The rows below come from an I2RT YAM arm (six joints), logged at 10 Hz.
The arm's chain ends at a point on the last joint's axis. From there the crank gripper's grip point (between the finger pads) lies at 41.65 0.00 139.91 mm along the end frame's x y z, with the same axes.
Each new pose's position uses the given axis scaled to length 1; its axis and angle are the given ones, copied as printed.
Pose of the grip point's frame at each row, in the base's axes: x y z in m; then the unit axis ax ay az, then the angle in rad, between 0 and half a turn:
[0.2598 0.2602 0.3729 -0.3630 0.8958 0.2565 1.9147]
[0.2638 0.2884 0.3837 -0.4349 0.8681 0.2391 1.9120]
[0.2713 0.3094 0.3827 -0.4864 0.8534 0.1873 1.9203]
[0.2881 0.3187 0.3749 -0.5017 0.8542 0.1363 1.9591]
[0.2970 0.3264 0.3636 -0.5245 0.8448 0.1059 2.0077]
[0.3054 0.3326 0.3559 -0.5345 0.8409 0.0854 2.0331]
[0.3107 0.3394 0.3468 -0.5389 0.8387 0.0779 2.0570]
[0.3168 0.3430 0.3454 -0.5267 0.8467 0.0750 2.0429]
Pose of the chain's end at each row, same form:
[0.1659 0.1775 0.4481 -0.3630 0.8958 0.2565 1.9147]
[0.1722 0.2039 0.4597 -0.4349 0.8681 0.2391 1.9120]
[0.1773 0.2313 0.4625 -0.4864 0.8534 0.1873 1.9203]
[0.1920 0.2506 0.4611 -0.5017 0.8542 0.1363 1.9591]
[0.2023 0.2644 0.4557 -0.5245 0.8448 0.1059 2.0077]
[0.2107 0.2750 0.4509 -0.5345 0.8409 0.0854 2.0331]
[0.2173 0.2841 0.4444 -0.5389 0.8387 0.0779 2.0570]
[0.2215 0.2887 0.4417 -0.5267 0.8467 0.0750 2.0429]

